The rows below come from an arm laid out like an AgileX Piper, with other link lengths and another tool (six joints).
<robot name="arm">
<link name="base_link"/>
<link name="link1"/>
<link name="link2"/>
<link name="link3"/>
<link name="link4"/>
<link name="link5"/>
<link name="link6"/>
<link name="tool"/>
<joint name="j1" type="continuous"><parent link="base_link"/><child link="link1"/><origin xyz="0 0 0.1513" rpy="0 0 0"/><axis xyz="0 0 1"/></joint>
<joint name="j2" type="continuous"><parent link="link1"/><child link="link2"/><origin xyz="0 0 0" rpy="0 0 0"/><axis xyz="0 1 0"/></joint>
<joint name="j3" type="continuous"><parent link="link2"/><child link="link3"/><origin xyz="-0.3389 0 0.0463" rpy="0 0 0"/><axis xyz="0 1 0"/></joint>
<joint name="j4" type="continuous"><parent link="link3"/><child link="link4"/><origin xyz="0.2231 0 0.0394" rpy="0 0 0"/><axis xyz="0.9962 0 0.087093"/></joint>
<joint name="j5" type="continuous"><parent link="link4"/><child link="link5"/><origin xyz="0 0 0" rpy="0 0 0"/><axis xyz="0 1 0"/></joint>
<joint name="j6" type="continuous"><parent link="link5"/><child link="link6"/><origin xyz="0.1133 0 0.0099" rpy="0 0 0"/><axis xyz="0.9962 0 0.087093"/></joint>
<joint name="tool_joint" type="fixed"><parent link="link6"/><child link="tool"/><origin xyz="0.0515 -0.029 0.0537" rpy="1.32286 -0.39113 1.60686"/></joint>
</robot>
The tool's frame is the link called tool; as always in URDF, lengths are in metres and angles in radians. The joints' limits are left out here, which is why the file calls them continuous.
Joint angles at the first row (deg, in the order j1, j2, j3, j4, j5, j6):
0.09, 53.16, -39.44, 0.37, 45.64, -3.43
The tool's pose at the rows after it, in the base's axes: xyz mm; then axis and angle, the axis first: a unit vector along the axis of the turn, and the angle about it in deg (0 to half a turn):
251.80 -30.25 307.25 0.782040 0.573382 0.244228 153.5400
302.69 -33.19 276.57 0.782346 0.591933 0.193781 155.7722
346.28 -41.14 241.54 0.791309 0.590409 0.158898 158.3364
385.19 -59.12 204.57 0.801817 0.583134 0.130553 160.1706
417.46 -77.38 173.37 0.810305 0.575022 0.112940 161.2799
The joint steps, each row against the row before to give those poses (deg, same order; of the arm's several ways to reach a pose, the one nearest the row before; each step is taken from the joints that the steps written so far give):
0.00, 12.47, -3.08, -3.90, -3.51, 0.00
-0.18, 12.61, -4.08, -2.13, -2.47, 0.00
-1.37, 11.20, -4.45, -0.19, -2.09, -0.06
-2.70, 10.35, -5.17, -0.06, -1.65, -0.94
-2.27, 8.42, -5.62, -0.05, -0.67, -0.73

